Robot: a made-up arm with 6 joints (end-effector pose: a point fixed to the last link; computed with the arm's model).
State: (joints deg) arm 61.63 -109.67 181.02 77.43 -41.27 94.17
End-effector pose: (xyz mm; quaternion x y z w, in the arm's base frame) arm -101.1 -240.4 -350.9 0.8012 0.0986 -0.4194 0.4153
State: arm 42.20 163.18 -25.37 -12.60 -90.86 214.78
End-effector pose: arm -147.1 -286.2 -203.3 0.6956 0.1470 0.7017 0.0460
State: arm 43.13 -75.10 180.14 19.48 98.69 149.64
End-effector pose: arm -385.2 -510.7 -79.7 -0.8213 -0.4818 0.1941 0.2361
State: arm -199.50 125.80 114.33 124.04 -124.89 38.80
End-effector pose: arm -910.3 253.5 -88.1 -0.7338 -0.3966 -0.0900 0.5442
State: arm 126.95 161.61 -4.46 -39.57 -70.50 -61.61
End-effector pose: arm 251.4 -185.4 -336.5 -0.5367 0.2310 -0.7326 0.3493
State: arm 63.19 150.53 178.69 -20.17 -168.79 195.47
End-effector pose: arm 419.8 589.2 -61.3 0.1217 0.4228 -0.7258 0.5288
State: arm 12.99 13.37 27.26 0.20 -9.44 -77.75
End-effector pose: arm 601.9 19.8 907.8 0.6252 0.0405 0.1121 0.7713
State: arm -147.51 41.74 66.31 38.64 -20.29 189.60
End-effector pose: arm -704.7 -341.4 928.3 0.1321 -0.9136 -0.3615 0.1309
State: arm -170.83 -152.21 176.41 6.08 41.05 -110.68
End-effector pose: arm -163.7 90.4 -494.0 0.0415 -0.7934 -0.5922 0.1348
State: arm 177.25 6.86 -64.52 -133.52 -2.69 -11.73
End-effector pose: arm -142.9 -73.1 328.9 -0.1645 0.7911 0.2228 0.5455
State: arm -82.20 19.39 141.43 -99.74 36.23 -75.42
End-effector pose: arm 24.0 -30.4 1239.3 0.2700 -0.4775 0.7641 0.3395
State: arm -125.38 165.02 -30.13 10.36 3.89 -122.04
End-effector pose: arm 90.3 324.3 -200.0 -0.4600 -0.3256 0.3243 0.7598
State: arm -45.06 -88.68 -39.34 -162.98 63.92 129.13
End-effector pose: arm -84.8 242.0 593.5 0.3444 -0.0776 -0.5057 0.7872
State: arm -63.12 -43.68 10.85 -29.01 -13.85 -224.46
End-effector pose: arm -122.1 16.6 1005.7 -0.7840 0.1793 -0.5002 0.3209
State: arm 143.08 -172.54 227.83 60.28 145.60 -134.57
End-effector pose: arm -143.3 179.6 65.6 0.0832 0.1401 -0.5513 0.8182
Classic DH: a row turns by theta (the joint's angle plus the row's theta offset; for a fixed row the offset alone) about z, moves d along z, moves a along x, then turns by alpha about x. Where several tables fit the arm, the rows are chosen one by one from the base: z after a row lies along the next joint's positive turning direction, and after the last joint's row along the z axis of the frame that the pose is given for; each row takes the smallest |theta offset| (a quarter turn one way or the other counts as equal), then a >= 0, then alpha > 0; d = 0 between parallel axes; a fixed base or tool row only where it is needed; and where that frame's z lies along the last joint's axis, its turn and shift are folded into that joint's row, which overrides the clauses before.
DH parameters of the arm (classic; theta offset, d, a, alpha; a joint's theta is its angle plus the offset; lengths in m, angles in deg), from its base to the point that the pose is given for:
joint 1: 0 0.243 0 -90
joint 2: -90 0 0.566 180
joint 3: 0 0 0 -90
joint 4: 0 -0.474 0 90
joint 5: 0 0.116 0 -90
joint 6: 90 0 0 90
tool (fixed): -90 0 0 0

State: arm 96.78 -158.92 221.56 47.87 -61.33 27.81
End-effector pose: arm 52.4 218.1 -38.7 -0.6136 -0.1284 0.4462 0.6387
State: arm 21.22 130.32 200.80 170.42 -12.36 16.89
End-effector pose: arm 491.6 313.6 330.0 -0.7475 -0.0823 -0.6537 0.0843
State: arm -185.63 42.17 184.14 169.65 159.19 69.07
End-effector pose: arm -5.0 -114.2 938.1 -0.0832 0.7717 0.6174 0.1282
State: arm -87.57 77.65 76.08 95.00 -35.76 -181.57
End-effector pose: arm 53.8 -1028.5 466.6 0.3170 -0.6081 -0.6354 0.3548
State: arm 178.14 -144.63 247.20 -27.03 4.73 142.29
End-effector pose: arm -99.5 106.6 -13.3 0.1374 -0.8026 0.5089 0.2792
